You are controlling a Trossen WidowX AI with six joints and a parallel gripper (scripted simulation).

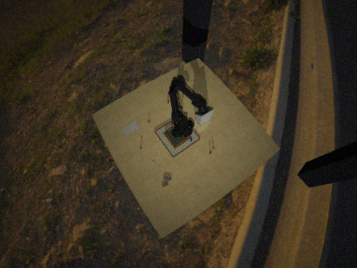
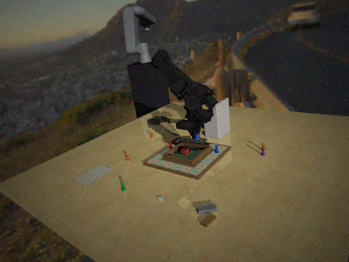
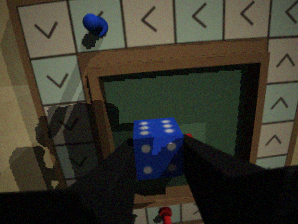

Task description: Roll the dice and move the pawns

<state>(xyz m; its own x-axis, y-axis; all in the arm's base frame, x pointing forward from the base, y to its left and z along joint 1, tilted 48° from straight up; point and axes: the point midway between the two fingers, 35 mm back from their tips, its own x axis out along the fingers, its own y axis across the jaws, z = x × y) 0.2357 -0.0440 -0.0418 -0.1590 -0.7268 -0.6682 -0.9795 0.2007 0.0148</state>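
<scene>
The red pawn is 140 mm to the right of my gripper tip, 60 mm below it and 10 mm behind it. Round my gripper tip: blue die: right at my gripper tip; then tray: 80 mm below, 40 mm to the right, 30 mm ahead; then red die: 60 mm below, 50 mm to the right, 20 mm ahead.
</scene>
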